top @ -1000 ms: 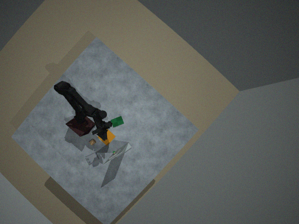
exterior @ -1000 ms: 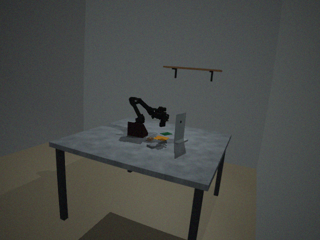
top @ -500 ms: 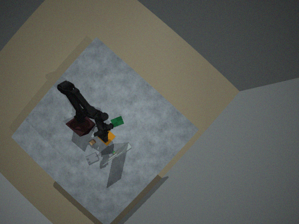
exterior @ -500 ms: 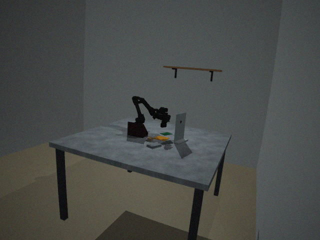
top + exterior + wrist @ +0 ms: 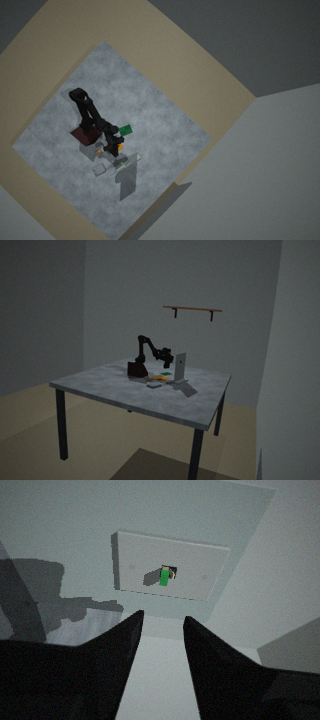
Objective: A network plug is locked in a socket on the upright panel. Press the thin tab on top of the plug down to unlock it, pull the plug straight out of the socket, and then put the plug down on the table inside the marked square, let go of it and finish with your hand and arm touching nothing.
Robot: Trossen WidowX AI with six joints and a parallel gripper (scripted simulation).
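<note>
My gripper tip is 7 cm short of the network plug and 1 cm to the left of it. The rest, counted from my gripper tip: upright grey panel 9 cm ahead, 6 cm below, 1 cm to the right; orange square 18 cm below, 9 cm behind, 4 cm to the right; flat grey block 28 cm to the right, 17 cm below, 3 cm behind.
</note>
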